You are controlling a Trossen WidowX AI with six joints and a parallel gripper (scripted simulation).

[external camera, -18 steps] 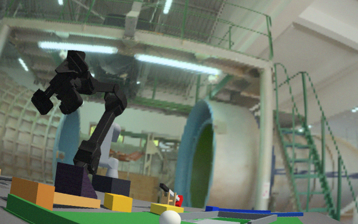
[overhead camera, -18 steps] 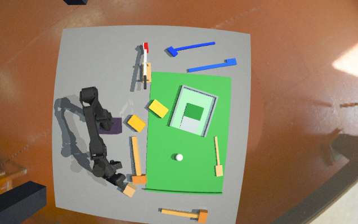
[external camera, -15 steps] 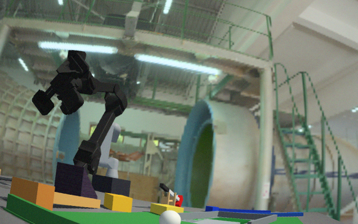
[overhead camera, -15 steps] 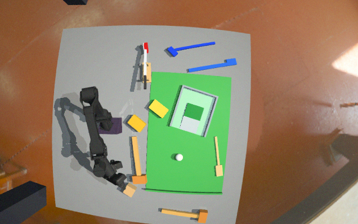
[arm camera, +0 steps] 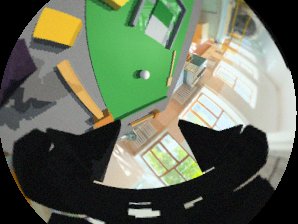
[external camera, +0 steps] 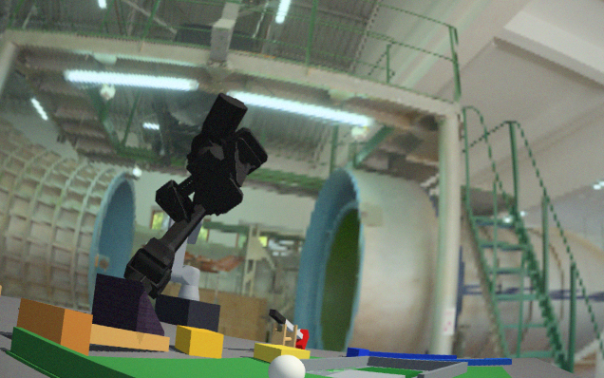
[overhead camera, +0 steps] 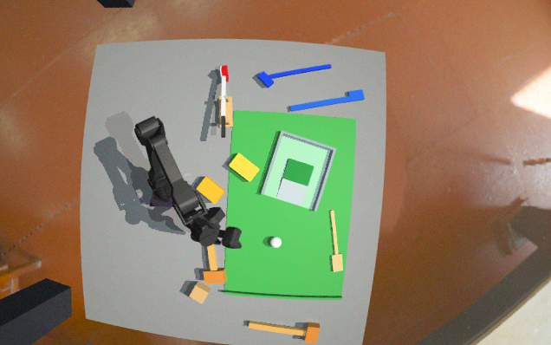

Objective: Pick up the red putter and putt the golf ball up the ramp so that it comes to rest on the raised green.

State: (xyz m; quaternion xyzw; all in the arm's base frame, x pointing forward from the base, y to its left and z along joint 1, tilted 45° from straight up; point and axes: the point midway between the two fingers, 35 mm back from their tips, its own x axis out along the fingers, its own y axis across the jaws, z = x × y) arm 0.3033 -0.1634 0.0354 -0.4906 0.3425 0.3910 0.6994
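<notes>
The wooden stand lies 46 cm to the left of my gripper tip, 20 cm below it and 12 cm behind it. From my gripper tip the other things lie so: white golf ball: 21 cm below, 15 cm ahead, 1 cm to the right; then tan block: 27 cm to the right, 20 cm below, 12 cm behind; then green mat: 23 cm below, 18 cm ahead, 12 cm to the left.
</notes>
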